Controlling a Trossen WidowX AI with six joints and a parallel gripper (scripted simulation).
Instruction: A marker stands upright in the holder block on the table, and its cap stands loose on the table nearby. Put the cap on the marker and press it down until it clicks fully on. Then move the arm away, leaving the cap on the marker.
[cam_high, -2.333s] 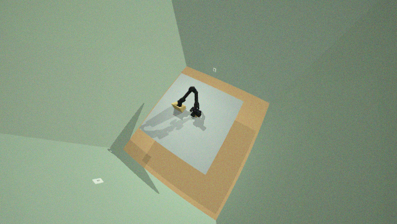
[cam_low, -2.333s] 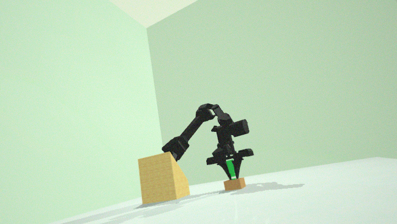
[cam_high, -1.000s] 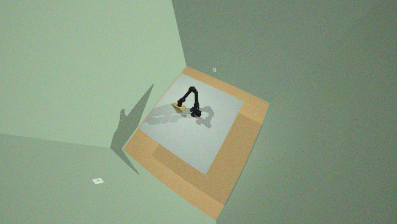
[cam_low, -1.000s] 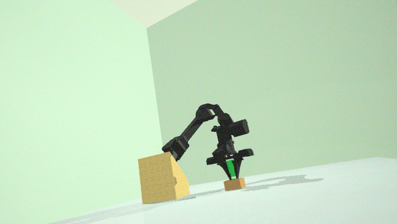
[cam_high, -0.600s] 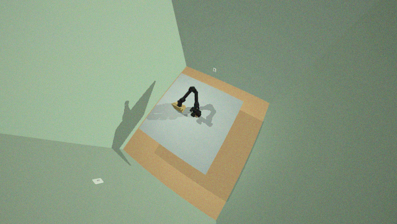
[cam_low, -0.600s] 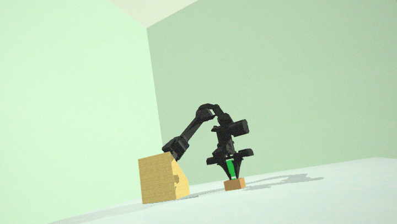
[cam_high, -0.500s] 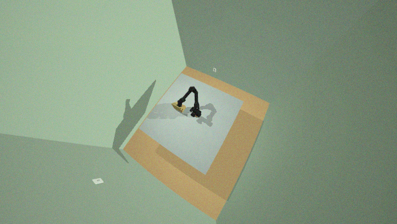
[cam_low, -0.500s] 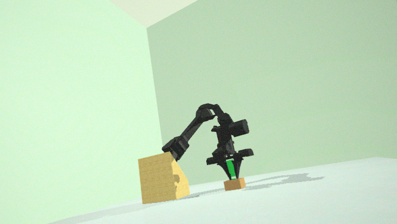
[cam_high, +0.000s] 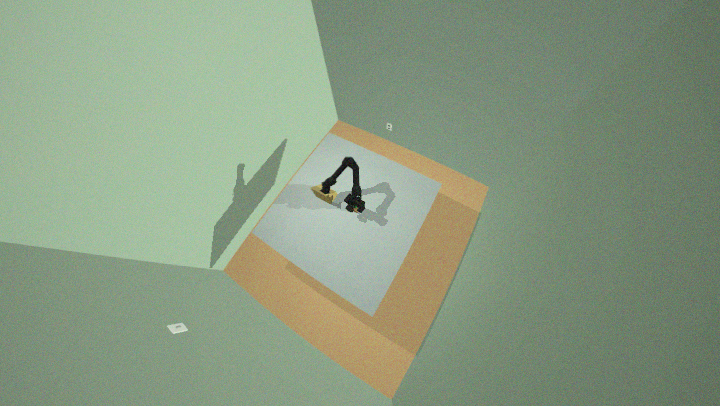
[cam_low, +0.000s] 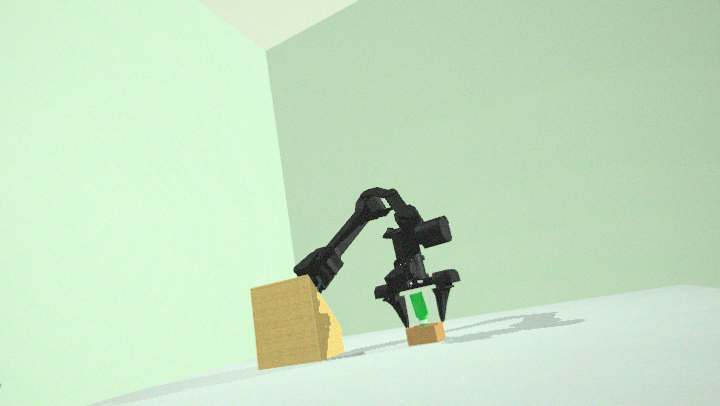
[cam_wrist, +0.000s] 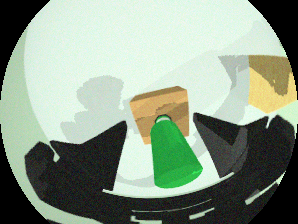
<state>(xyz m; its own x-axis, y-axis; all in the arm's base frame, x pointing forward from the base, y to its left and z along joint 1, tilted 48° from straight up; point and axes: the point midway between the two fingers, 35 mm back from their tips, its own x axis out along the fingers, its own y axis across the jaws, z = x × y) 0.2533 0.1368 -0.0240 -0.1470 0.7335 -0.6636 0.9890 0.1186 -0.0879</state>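
Now: gripper tip 40 mm below the green cap. Round my gripper tip: tan holder block (20 mm below).
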